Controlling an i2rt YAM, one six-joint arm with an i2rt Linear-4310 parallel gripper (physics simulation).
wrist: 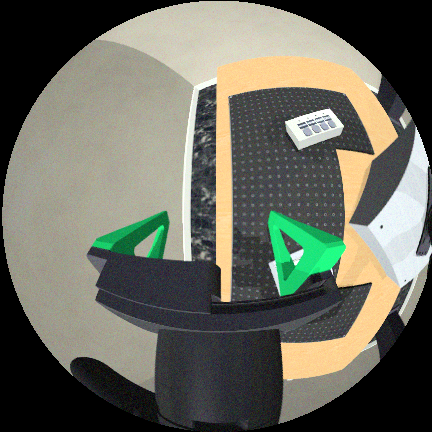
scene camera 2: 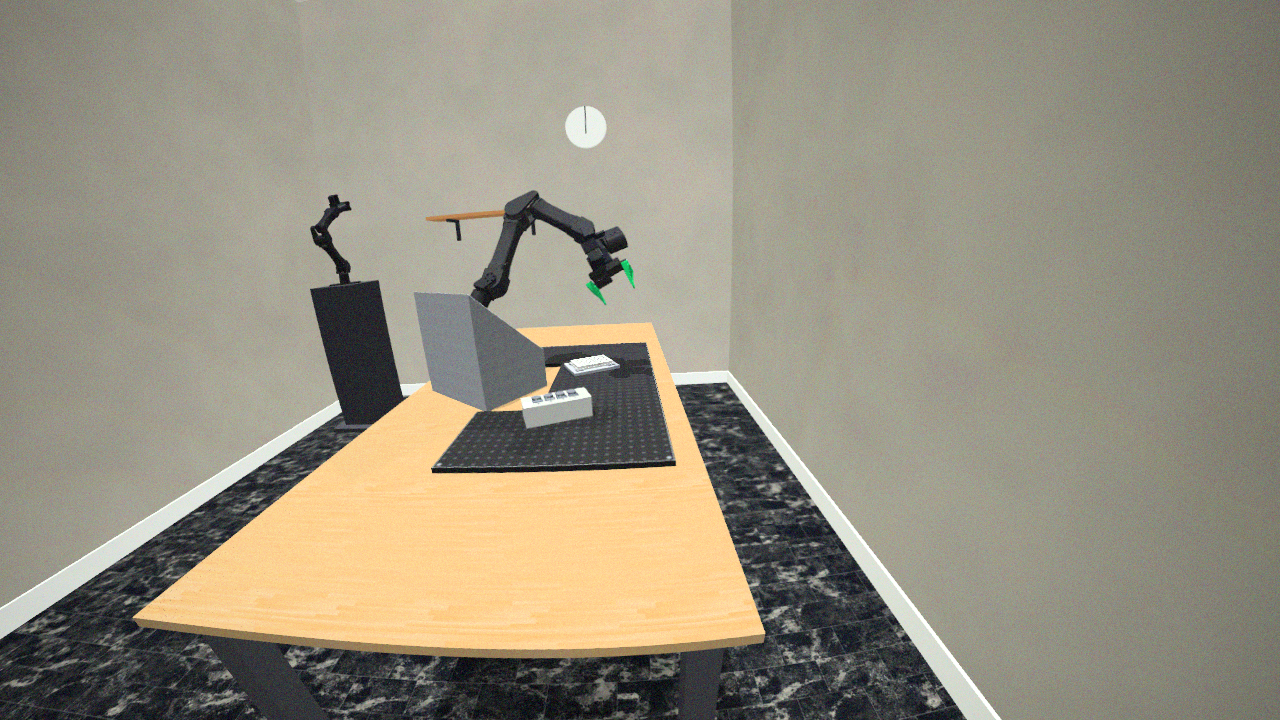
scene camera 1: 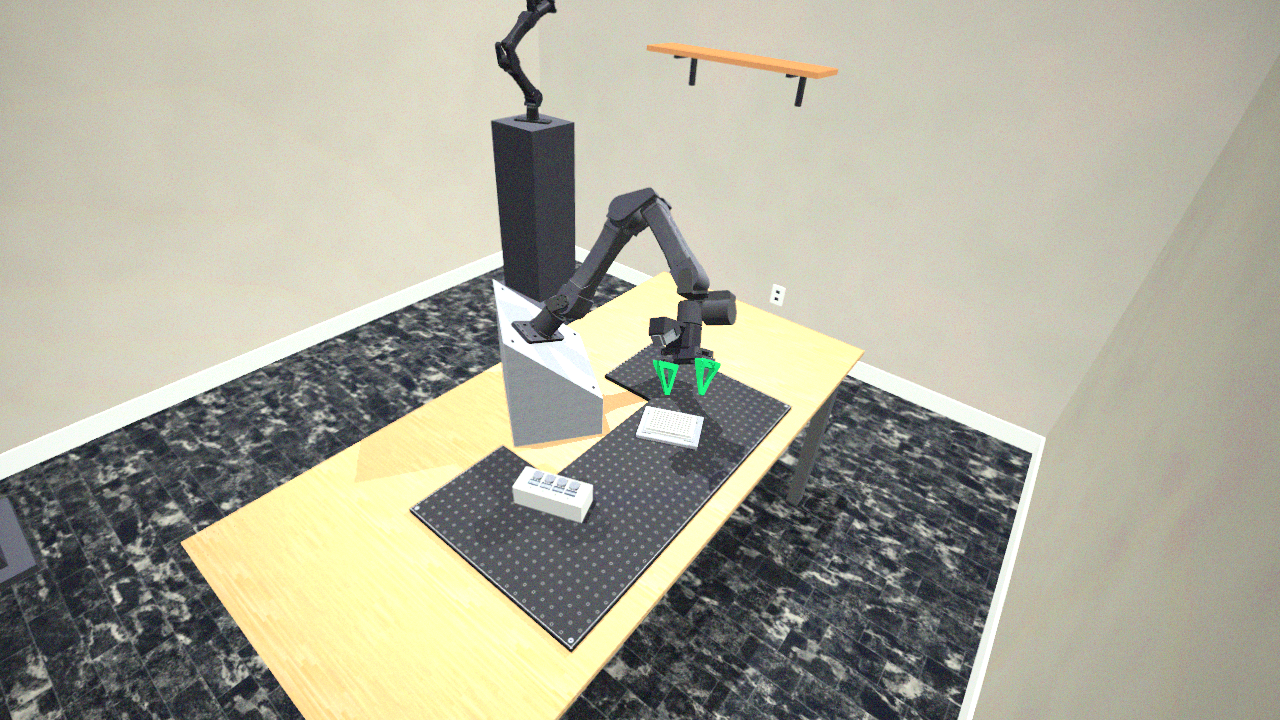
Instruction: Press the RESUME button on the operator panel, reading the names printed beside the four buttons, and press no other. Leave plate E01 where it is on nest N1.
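Places are measured from the arm's base along level axes (x up, y ahead, z left), in millimetres.
Pixels of known places: gripper, fingertip midpoint: [wrist: 218, 215] [scene camera 2: 619, 295] [scene camera 1: 683, 395]; arm's base, link origin: [scene camera 2: 471, 315] [scene camera 1: 538, 332].
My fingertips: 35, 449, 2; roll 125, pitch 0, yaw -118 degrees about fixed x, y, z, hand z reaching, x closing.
Note:
For each thing: its top centre in the pictures, then the offset to it from my fingertips, as dx, dy, dz. "*": a spot on its surface instead. Level surfaces: height alone.
- operator panel, top centre: [scene camera 1: 552, 485] [scene camera 2: 555, 396] [wrist: 316, 121] -209, -169, -238
- Plate E01, top centre: [scene camera 1: 671, 421] [scene camera 2: 591, 360] -239, -110, +145
- plate, surface spot: [wrist: 273, 276] * -253, -31, +164
- dark perforated board, surface height: dx -265
- wooden table, surface height: dx -277
The operator panel [scene camera 1: 552, 501] [scene camera 2: 557, 411] [wrist: 319, 138] is a white box with four grey buttons in a row on its top. The printed names beside the buttons are too small to read. Plate E01 [scene camera 1: 670, 426] [scene camera 2: 591, 363] is white with a grid of small wells and sits low on the dark board; a nest under it cannot be made out. In the wrist view the plate [wrist: 273, 276] is mostly hidden behind a finger. My gripper [scene camera 1: 685, 393] [scene camera 2: 619, 296] [wrist: 218, 215] is open and empty, with green fingers, high above the board and well away from the panel.
The dark perforated board [scene camera 1: 572, 573] [scene camera 2: 626, 447] [wrist: 260, 190] lies on the wooden table [scene camera 1: 295, 555] [scene camera 2: 447, 564]. The grey wedge-shaped arm base [scene camera 1: 550, 402] [scene camera 2: 505, 358] [wrist: 395, 240] stands beside it. A second arm stands on a dark pedestal [scene camera 1: 534, 205] [scene camera 2: 358, 358] behind.

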